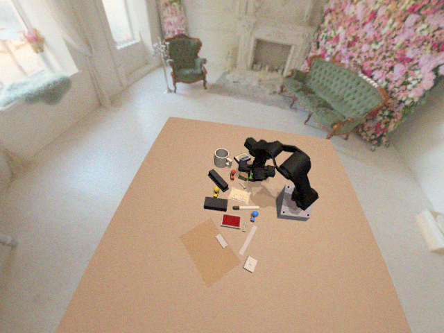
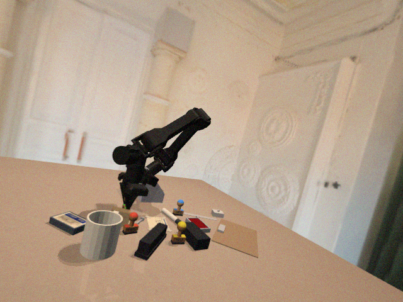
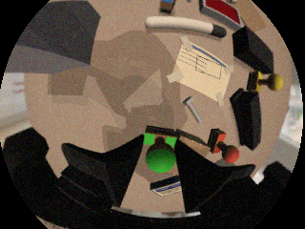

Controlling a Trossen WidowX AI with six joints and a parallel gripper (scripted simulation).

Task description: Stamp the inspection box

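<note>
The green-knobbed stamp is right at my gripper tip. From my gripper tip the other things lie so: cream card: 50 mm ahead, 110 mm to the left, 40 mm below; red-knobbed stamp: 110 mm ahead, 10 mm below; wooden block: 50 mm ahead, 30 mm to the right, 20 mm below.
</note>
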